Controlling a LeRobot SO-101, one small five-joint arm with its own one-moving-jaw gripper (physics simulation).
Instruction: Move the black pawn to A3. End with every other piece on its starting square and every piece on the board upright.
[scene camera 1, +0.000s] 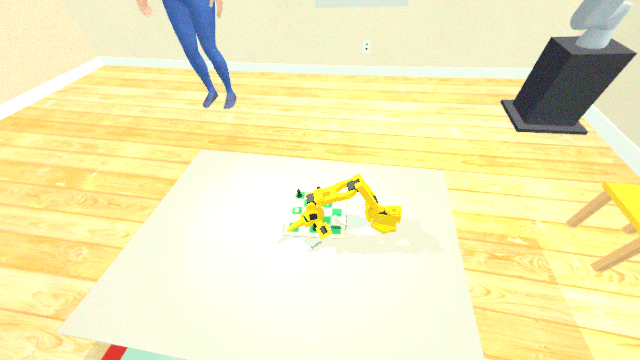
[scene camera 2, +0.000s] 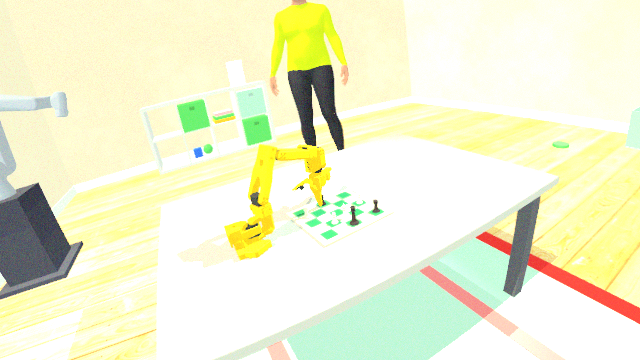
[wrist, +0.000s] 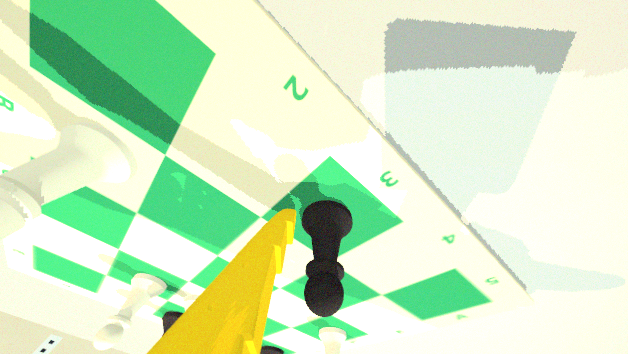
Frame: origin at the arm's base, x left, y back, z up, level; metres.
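Seen in the pictures: hand, tool point: (scene camera 2: 320, 204) (wrist: 294, 222); arm's base, link origin: (scene camera 1: 378, 220) (scene camera 2: 259, 243).
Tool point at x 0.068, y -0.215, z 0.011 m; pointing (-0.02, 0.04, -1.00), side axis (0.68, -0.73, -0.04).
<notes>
Pixels of each thing's top centre, then the offset from my tool point to it. Level surfaces: height alone.
- black pawn, top centre: (wrist: 322, 315) (scene camera 2: 321, 194) (scene camera 1: 314, 223) dx +0.007, dy -0.009, dz +0.027 m
- chessboard, top centre: (wrist: 233, 284) (scene camera 2: 337, 212) (scene camera 1: 316, 211) dx -0.069, dy -0.017, dz -0.005 m
- tall black piece, top centre: (scene camera 2: 352, 205) dx -0.148, dy -0.023, dz +0.048 m
- short black piece, top centre: (scene camera 2: 375, 200) (scene camera 1: 298, 190) dx -0.135, dy -0.102, dz +0.028 m
- pale table, surface height: dz -0.011 m
The black pawn (scene camera 1: 314, 227) (scene camera 2: 323, 203) (wrist: 327, 222) stands upright on the green square beside the label 3, in the A row at the edge of the chessboard (scene camera 1: 300, 235) (scene camera 2: 327, 244) (wrist: 330, 117). My gripper (scene camera 1: 307, 232) (scene camera 2: 308, 196) is wide open and low over that edge. In the wrist view one notched jaw (wrist: 240, 285) shows to the left of the pawn, its tip close to the pawn's base with a narrow gap; the other jaw is out of the picture. Nothing is held.
A tall black piece (scene camera 2: 354, 216) and a short black piece (scene camera 1: 299, 193) (scene camera 2: 375, 206) stand upright on the far side. White pieces (wrist: 90, 150) (wrist: 140, 295) (wrist: 332, 341) stand on the board, one of them close on the wrist view's left. The board lies on a pale table (scene camera 1: 210, 280) (scene camera 2: 425, 200).
</notes>
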